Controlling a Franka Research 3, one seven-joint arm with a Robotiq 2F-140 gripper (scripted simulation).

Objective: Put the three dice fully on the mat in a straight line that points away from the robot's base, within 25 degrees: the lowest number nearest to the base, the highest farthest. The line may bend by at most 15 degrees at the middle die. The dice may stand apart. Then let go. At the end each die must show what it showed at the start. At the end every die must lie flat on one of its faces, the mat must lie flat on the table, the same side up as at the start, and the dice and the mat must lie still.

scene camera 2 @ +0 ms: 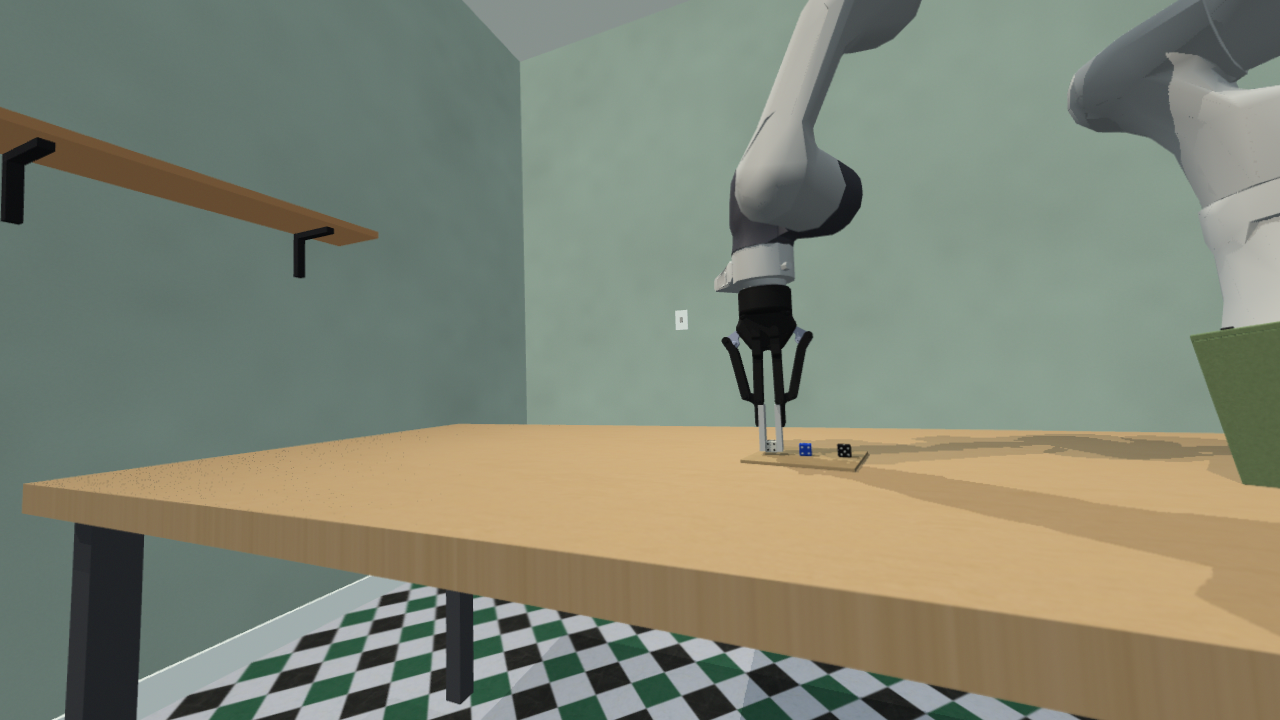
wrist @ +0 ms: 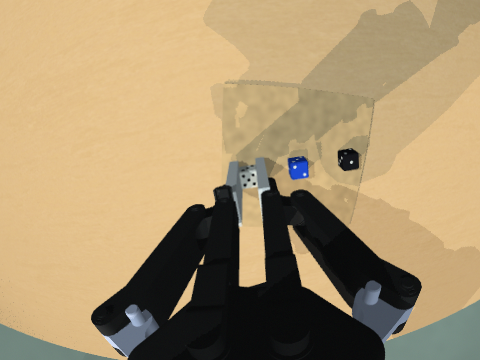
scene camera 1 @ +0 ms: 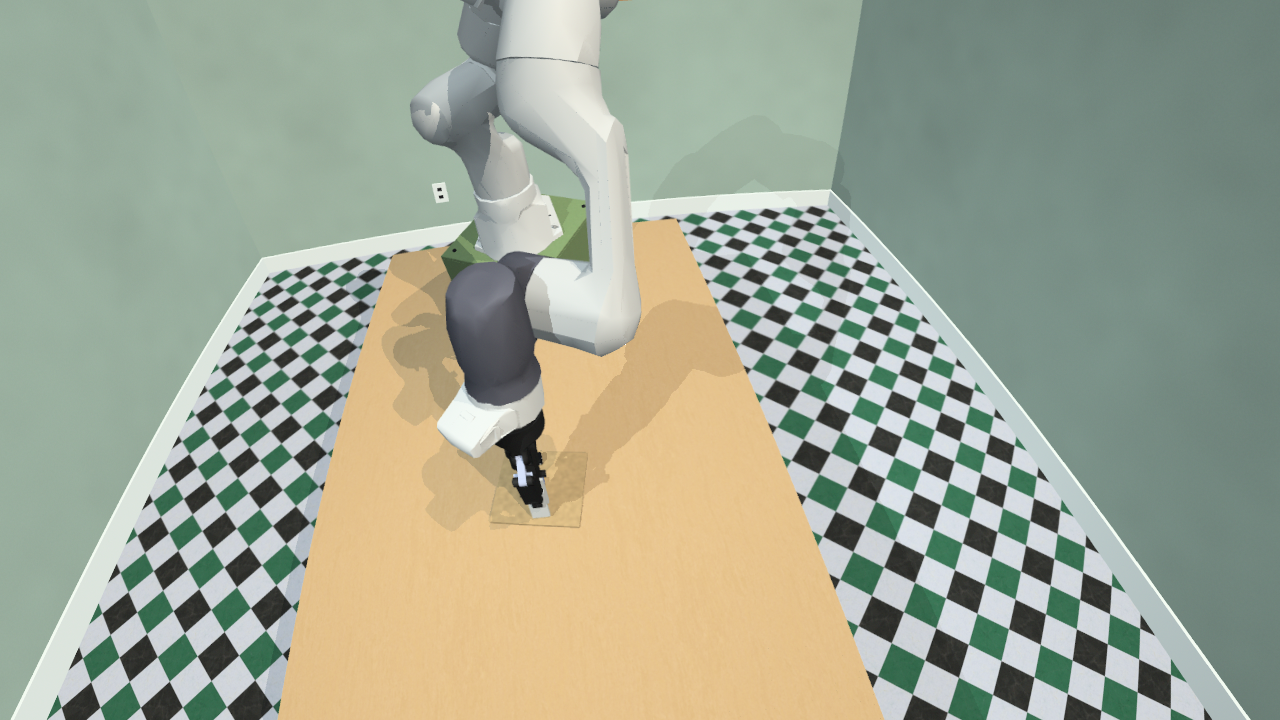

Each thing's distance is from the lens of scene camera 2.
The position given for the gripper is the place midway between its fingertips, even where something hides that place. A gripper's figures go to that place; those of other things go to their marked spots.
gripper (scene camera 2: 772,450): 0.67 m
tan mat (scene camera 2: 826,459): 0.64 m
